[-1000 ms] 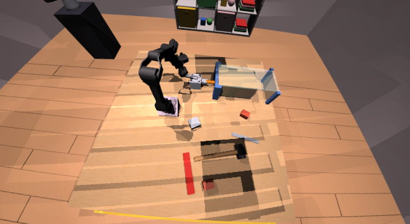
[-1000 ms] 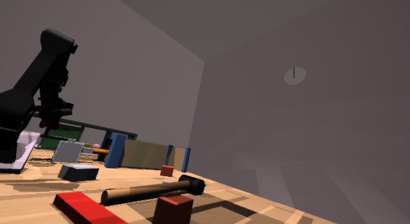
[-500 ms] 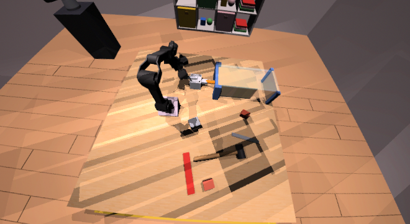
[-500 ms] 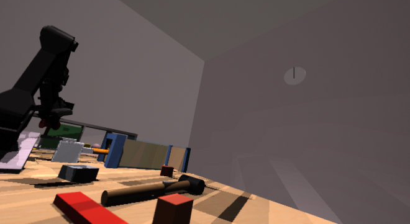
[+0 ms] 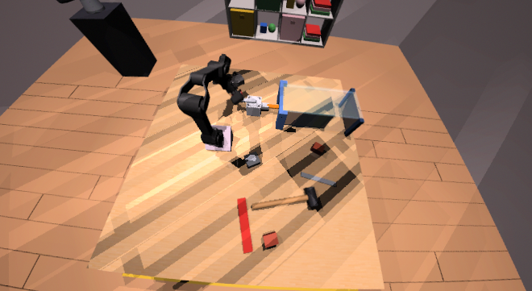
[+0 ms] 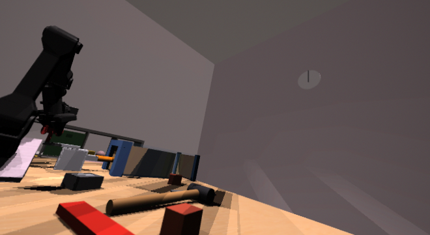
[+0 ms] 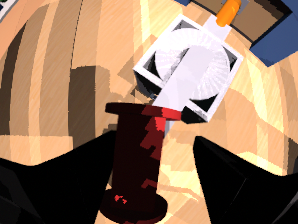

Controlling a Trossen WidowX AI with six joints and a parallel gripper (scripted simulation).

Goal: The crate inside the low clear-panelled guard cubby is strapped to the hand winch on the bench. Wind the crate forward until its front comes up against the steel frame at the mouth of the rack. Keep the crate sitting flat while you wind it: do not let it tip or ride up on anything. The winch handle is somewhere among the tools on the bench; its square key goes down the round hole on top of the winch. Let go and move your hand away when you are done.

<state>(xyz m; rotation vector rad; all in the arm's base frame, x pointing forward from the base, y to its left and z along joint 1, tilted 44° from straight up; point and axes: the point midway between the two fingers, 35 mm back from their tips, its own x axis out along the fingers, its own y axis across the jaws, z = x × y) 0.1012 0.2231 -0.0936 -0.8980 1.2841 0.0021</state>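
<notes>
My gripper tip is 1 cm past the red grip. From my gripper tip the other things lie so: blue steel frame: 25 cm ahead, 3 cm below, 1 cm to the right; then winch: 10 cm below, 7 cm ahead; then winch handle: 3 cm below, 2 cm ahead.
</notes>
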